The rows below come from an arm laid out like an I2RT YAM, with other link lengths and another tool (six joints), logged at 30 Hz.
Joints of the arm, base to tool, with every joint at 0 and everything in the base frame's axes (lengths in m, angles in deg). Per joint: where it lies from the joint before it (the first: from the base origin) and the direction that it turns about. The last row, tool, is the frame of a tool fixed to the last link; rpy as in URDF.
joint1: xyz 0 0 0.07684 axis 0 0 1
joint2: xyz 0.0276 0.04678 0.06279 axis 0 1 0
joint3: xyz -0.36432 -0.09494 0 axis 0 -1 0
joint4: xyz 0.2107 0.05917 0.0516 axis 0 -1 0
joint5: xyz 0.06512 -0.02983 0.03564 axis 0 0 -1
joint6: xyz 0.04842 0 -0.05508 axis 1 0 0
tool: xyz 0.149 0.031 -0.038 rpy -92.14 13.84 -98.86
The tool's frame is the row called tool.
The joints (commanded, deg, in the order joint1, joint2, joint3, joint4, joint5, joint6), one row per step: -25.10, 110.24, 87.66, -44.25, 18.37, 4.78; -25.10, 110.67, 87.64, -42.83, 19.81, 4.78; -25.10, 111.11, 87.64, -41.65, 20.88, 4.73; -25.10, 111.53, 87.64, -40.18, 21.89, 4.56; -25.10, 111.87, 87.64, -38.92, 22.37, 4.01; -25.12, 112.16, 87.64, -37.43, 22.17, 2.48; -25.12, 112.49, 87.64, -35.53, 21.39, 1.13; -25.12, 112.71, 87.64, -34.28, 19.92, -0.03; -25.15, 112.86, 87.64, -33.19, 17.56, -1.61; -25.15, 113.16, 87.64, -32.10, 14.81, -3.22; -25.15, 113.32, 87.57, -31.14, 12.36, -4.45; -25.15, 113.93, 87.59, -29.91, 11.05, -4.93; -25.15, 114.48, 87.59, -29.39, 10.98, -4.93; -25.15, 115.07, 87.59, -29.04, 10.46, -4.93; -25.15, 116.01, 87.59, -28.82, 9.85, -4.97; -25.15, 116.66, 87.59, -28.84, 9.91, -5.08
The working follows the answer.
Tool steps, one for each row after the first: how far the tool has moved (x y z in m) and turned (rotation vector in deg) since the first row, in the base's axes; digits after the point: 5 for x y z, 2 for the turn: 0.00370, -0.00722, -0.00096, -1.61, -0.32, -0.58; 0.00702, -0.01287, -0.00221, -2.81, -0.55, -0.98; 0.01145, -0.01887, -0.00297, -4.12, -1.04, -1.27; 0.01552, -0.02294, -0.00367, -5.01, -1.42, -1.04; 0.02078, -0.02581, -0.00418, -5.68, -1.84, 0.28; 0.02895, -0.02760, -0.00472, -6.04, -2.92, 1.71; 0.03579, -0.02605, -0.00559, -5.62, -3.88, 3.33; 0.04301, -0.02186, -0.00647, -4.62, -4.95, 5.72; 0.05098, -0.01629, -0.00836, -3.32, -6.07, 8.40; 0.05768, -0.01097, -0.00927, -2.18, -7.22, 10.64; 0.06475, -0.00964, -0.01226, -1.67, -8.14, 11.70; 0.06721, -0.01052, -0.01578, -1.60, -8.14, 11.74; 0.06967, -0.00968, -0.02000, -1.09, -8.16, 11.99; 0.07179, -0.00836, -0.02729, -0.26, -7.80, 12.30; 0.07169, -0.00863, -0.03258, 0.00, -7.15, 12.35
Tool pose at each row, in the base's axes (x y z in m, rotation vector in deg; rounded; the steps above come from the unrounded poses): 0.36081, -0.22281, 0.18468, 57.41, -157.02, 48.35; 0.36451, -0.23003, 0.18372, 56.23, -156.31, 50.55; 0.36782, -0.23568, 0.18247, 55.39, -155.74, 52.20; 0.37225, -0.24168, 0.18171, 54.63, -155.26, 54.15; 0.37633, -0.24574, 0.18101, 54.74, -154.84, 55.60; 0.38158, -0.24862, 0.18050, 56.46, -154.32, 56.98; 0.38976, -0.25041, 0.17996, 58.29, -154.48, 58.48; 0.39660, -0.24886, 0.17909, 60.60, -155.08, 58.95; 0.40381, -0.24467, 0.17821, 64.17, -155.91, 58.88; 0.41179, -0.23910, 0.17632, -67.69, 155.50, -57.99; 0.41848, -0.23378, 0.17541, -69.54, 152.91, -56.42; 0.42556, -0.23245, 0.17242, -70.09, 151.39, -55.80; 0.42802, -0.23333, 0.16890, -70.13, 151.36, -55.70; 0.43048, -0.23249, 0.16468, -70.40, 151.22, -54.93; 0.43260, -0.23117, 0.15739, -71.04, 151.35, -53.63; 0.43250, -0.23144, 0.15210, -71.60, 151.83, -53.09

